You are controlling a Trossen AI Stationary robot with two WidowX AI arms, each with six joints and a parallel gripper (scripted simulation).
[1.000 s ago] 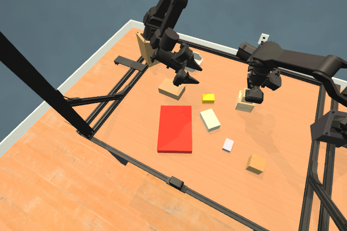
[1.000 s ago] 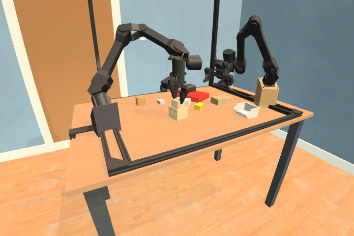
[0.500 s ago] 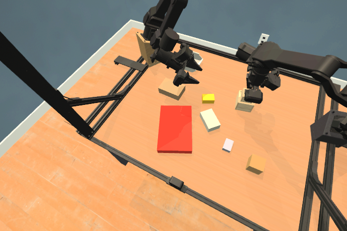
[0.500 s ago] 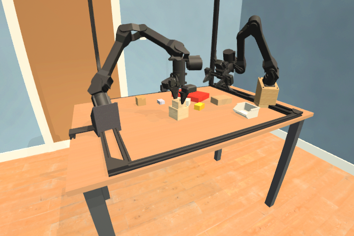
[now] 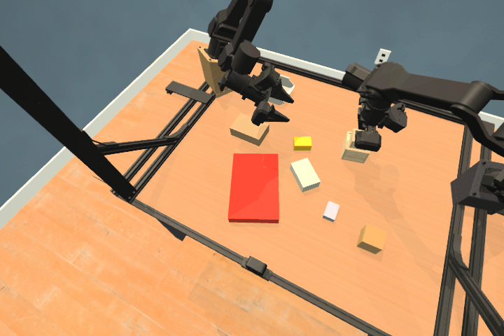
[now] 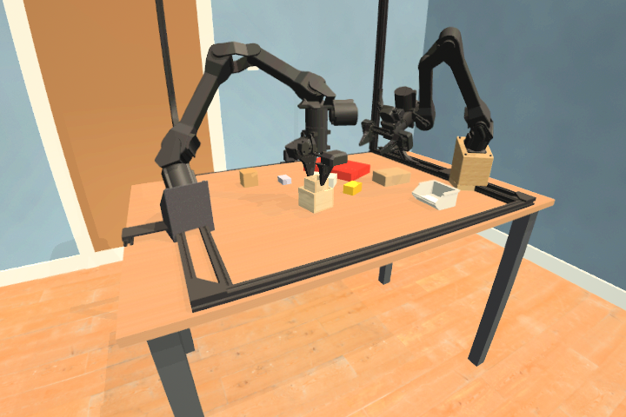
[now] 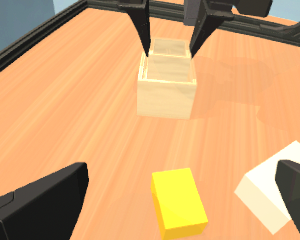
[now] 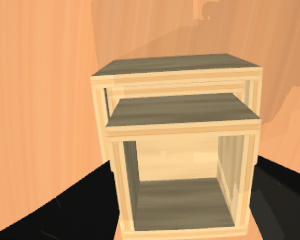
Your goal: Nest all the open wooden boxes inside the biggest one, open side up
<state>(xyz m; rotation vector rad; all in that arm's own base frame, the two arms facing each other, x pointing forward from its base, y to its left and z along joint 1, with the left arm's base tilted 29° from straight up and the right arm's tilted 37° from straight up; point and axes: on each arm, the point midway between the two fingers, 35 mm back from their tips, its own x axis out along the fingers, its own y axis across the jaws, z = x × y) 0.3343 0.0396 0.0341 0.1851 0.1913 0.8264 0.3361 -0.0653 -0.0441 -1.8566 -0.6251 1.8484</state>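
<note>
My right hand is 90 mm above the middle-sized wooden box. From my right hand the other things lie so: yellow block (60 mm behind, 150 mm to the left, 90 mm below); smallest wooden box (50 mm below); biggest wooden box (90 mm below).
</note>
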